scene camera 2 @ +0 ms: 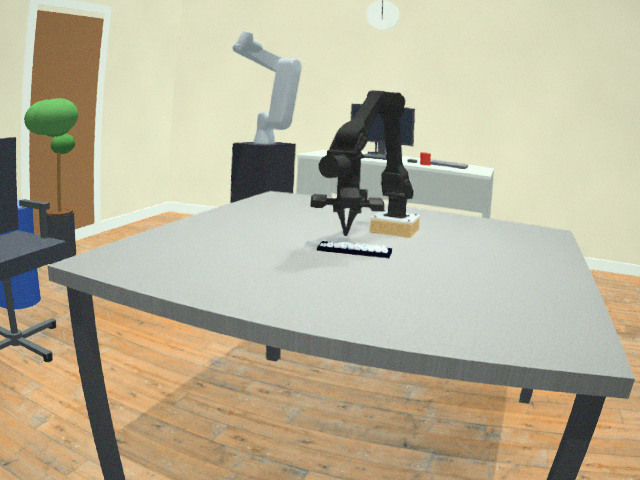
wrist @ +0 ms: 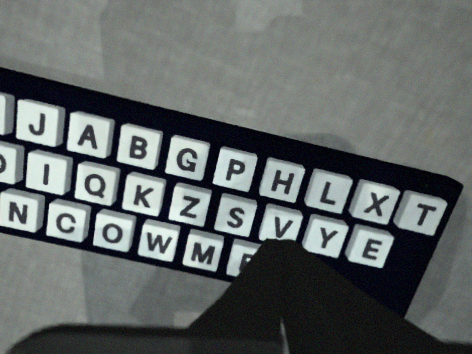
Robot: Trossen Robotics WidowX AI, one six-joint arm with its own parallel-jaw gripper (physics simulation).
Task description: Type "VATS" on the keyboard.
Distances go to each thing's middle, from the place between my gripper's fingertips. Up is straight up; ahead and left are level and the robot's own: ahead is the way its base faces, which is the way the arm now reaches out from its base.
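Scene:
My hand: 10 mm past dark keyboard (wrist: 394, 285), 30 mm to the right of it, 30 mm above. V key (wrist: 278, 222): 30 mm below my hand. T key (wrist: 418, 212): 30 mm ahead of my hand, 40 mm to the right, 30 mm below. S key (wrist: 235, 215): 10 mm behind my hand, 10 mm to the left, 30 mm below.

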